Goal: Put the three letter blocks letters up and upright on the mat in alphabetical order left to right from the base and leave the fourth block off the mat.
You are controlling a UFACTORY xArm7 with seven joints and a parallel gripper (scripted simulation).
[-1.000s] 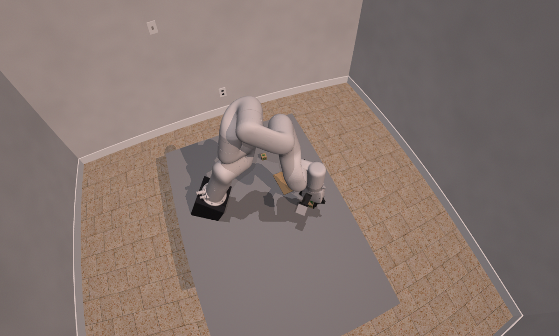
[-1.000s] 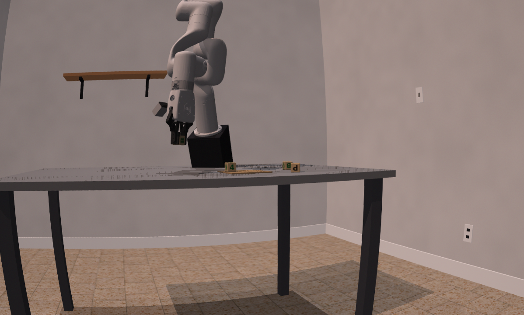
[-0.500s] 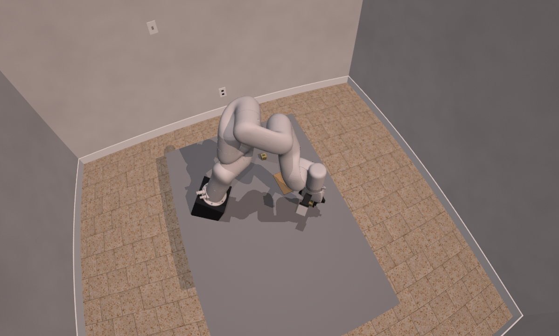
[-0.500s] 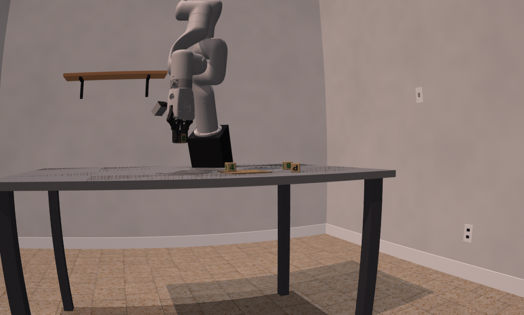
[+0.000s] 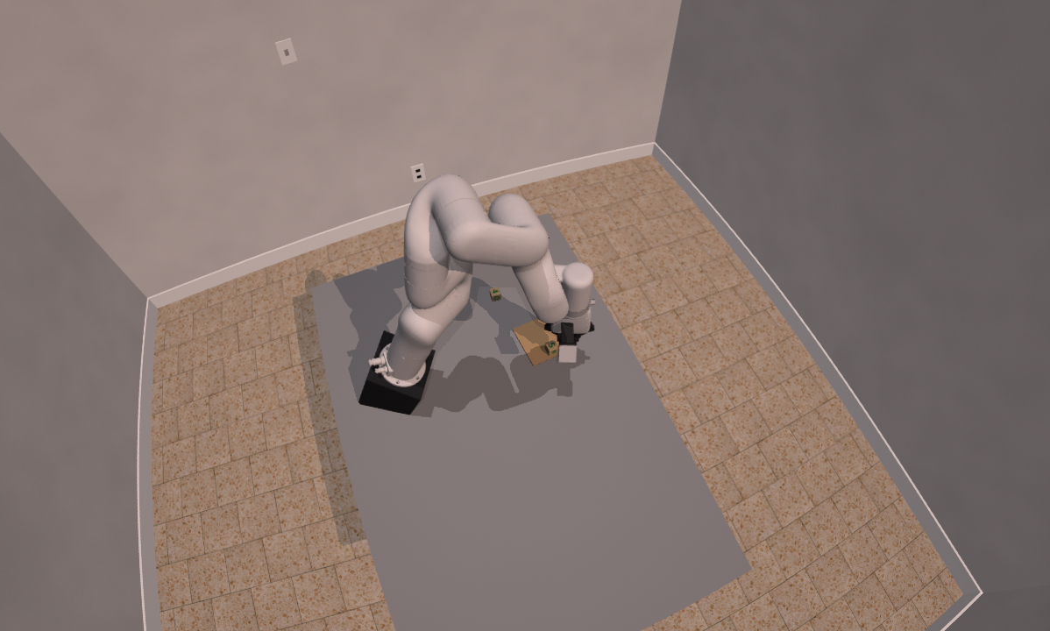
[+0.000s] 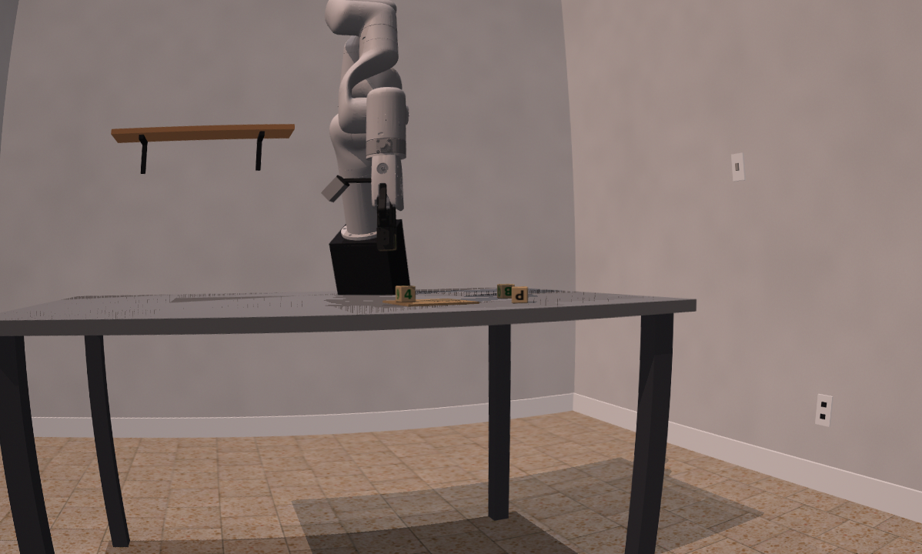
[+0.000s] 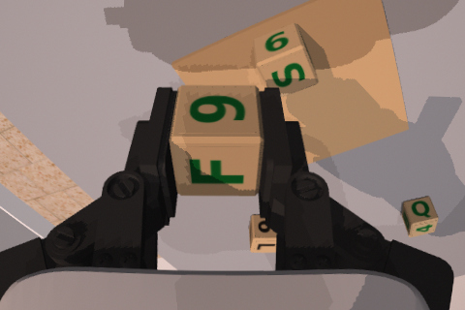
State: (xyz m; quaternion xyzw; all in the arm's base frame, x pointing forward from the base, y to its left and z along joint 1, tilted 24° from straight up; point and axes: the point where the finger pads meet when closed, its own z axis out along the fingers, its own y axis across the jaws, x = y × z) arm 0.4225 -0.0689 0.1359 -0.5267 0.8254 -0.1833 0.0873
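The mat is 20 mm behind my hand, 90 mm to the left of it and 120 mm below it. The rest, counted from my hand: wooden block: 70 mm ahead, 240 mm to the left, 110 mm below.
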